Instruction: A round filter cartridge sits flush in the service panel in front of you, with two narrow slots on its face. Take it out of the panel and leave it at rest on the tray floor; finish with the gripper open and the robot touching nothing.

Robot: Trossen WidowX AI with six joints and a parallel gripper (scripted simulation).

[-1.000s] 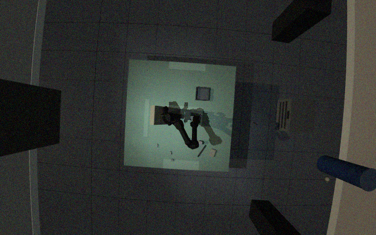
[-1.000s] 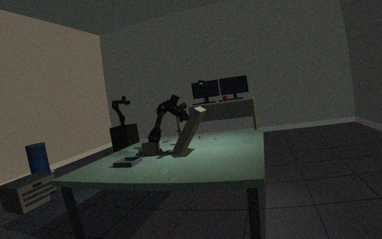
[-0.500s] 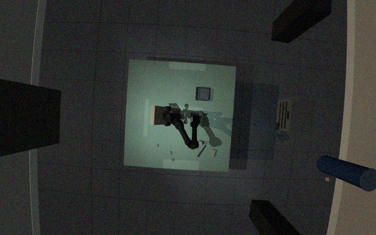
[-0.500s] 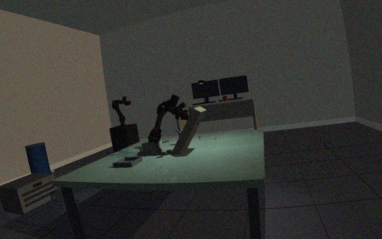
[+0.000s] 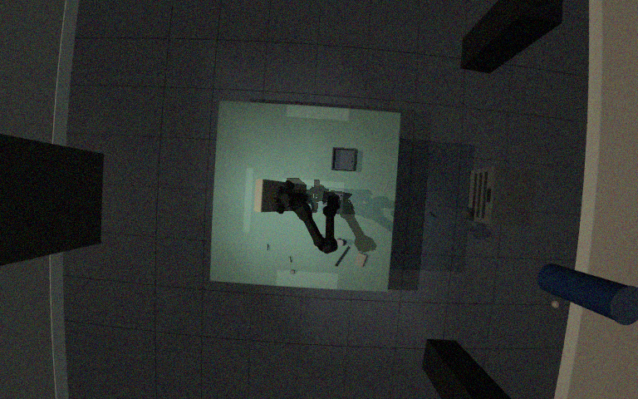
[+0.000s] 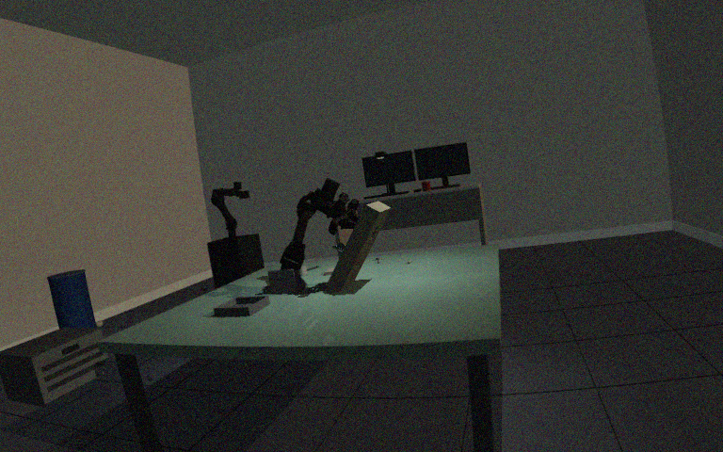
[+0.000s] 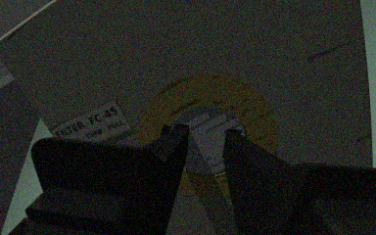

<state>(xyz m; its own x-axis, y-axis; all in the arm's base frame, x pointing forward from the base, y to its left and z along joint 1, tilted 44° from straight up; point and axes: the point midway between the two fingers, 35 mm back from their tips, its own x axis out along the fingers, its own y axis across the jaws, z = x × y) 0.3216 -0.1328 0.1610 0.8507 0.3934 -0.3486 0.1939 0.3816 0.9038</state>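
Right now my gripper tip is 40 mm past the service panel and 80 mm above it. Round my gripper tip: square tray 400 mm behind, 300 mm to the right, 220 mm below; round filter cartridge 10 mm ahead, 10 mm below.
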